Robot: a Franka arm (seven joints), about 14 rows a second.
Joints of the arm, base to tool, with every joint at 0 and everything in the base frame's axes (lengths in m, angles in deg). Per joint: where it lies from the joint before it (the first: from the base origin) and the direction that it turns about. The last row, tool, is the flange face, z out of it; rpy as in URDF.
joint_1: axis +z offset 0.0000 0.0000 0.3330
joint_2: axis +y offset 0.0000 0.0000 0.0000
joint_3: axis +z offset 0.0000 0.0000 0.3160
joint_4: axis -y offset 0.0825 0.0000 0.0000
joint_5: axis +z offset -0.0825 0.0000 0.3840
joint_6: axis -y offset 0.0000 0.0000 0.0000
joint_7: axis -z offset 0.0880 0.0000 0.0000
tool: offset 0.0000 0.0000 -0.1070 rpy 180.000 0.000 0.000
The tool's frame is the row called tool.
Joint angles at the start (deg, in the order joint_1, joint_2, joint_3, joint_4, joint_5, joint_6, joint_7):
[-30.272, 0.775, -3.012, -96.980, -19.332, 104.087, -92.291]
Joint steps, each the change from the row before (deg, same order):
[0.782, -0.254, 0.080, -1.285, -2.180, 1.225, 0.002]
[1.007, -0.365, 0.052, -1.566, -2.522, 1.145, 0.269]
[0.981, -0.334, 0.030, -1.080, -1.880, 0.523, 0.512]
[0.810, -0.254, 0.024, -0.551, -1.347, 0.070, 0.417]
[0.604, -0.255, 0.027, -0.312, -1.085, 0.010, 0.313]
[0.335, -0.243, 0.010, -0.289, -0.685, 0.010, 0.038]
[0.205, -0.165, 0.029, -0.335, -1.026, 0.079, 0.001]
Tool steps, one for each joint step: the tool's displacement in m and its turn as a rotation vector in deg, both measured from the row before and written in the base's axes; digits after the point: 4 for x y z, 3 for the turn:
[0.0036, 0.0055, -0.0054, -1.812, 1.031, 1.597]
[0.0037, 0.0075, -0.0067, -1.983, 1.287, 1.660]
[0.0032, 0.0077, -0.0041, -1.450, 0.942, 1.102]
[0.0025, 0.0064, -0.0013, -1.057, 0.673, 0.746]
[0.0016, 0.0048, 0.0005, -0.928, 0.414, 0.566]
[0.0003, 0.0028, 0.0004, -0.565, 0.332, 0.448]
[-0.0001, 0.0014, -0.0005, -0.824, 0.560, 0.471]

